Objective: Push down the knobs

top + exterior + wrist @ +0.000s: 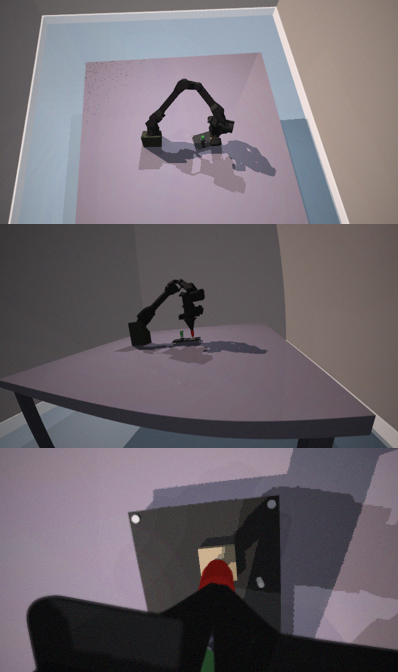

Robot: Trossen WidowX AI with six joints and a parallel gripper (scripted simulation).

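Right now the red knob is 20 mm below my gripper tip. The rest, counted from my gripper tip: green knob: 60 mm behind, 10 mm to the left, 10 mm below.
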